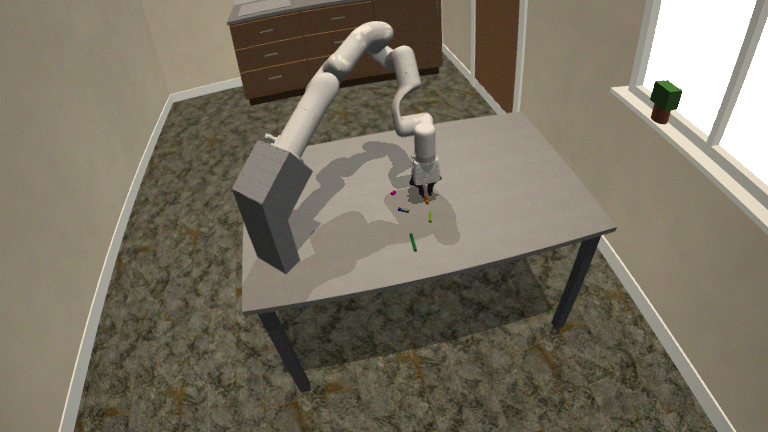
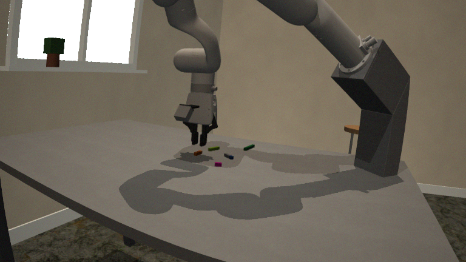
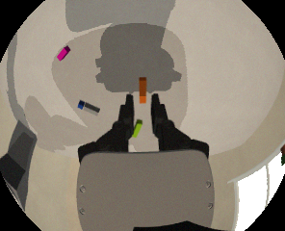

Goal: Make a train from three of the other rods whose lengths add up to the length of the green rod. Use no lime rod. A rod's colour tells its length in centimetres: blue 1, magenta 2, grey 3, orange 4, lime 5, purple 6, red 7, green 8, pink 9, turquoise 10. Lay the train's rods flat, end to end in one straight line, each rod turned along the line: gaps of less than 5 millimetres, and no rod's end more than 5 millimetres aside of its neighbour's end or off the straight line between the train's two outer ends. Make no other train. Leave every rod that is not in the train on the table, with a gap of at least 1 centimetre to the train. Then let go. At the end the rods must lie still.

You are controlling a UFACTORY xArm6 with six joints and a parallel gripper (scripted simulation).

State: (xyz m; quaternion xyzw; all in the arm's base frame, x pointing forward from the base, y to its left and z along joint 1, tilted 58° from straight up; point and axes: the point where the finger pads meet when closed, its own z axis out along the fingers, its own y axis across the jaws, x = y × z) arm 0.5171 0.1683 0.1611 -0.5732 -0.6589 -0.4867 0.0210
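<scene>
Right now the orange rod is 5 cm below my hand. From my hand the other things lie so: lime rod 3 cm ahead, 9 cm to the right, 5 cm below; then blue rod 9 cm behind, 6 cm to the right, 5 cm below; then grey rod 7 cm behind, 7 cm to the right, 5 cm below.
</scene>
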